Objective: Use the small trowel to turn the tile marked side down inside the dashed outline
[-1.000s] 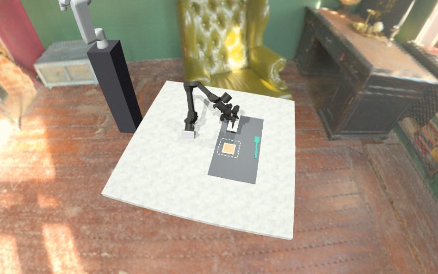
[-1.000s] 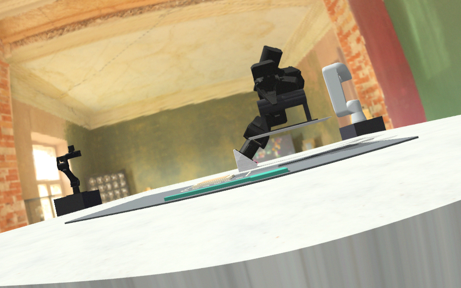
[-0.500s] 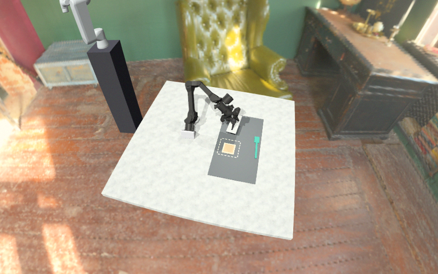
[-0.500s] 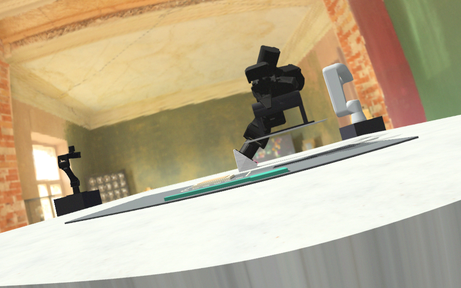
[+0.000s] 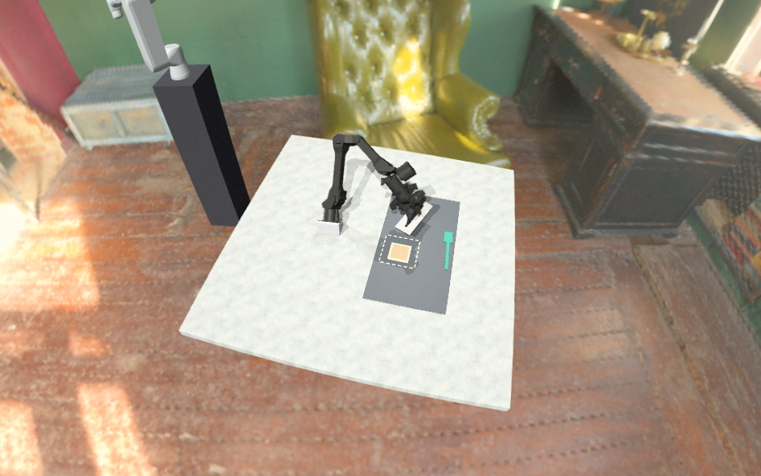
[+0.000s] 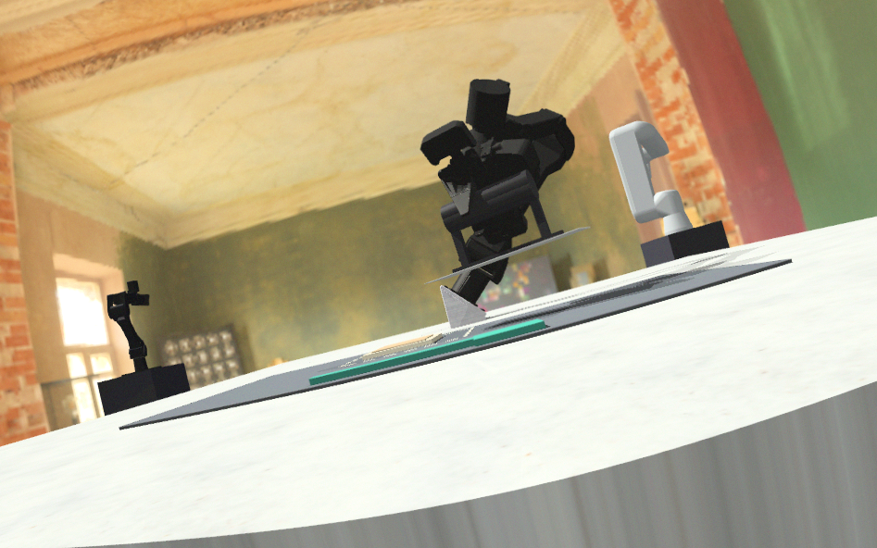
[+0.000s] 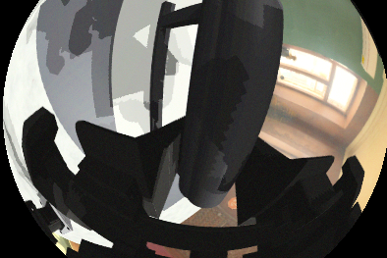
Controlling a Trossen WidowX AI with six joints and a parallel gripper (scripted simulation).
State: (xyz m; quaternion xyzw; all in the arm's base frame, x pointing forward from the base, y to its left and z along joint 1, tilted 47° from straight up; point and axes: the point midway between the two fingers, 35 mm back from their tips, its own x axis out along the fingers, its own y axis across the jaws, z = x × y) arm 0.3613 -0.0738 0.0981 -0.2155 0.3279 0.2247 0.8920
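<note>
Now: gripper tip 70 mm past the cream tile, 120 mm to the left of it and 120 mm above it. From my gripper tip the other things lie so: black-handled float 20 mm behind, 10 mm to the left, 10 mm below; teal trowel 150 mm ahead, 70 mm to the right, 120 mm below; grey mat 10 mm ahead, 70 mm to the right, 140 mm below.
</note>
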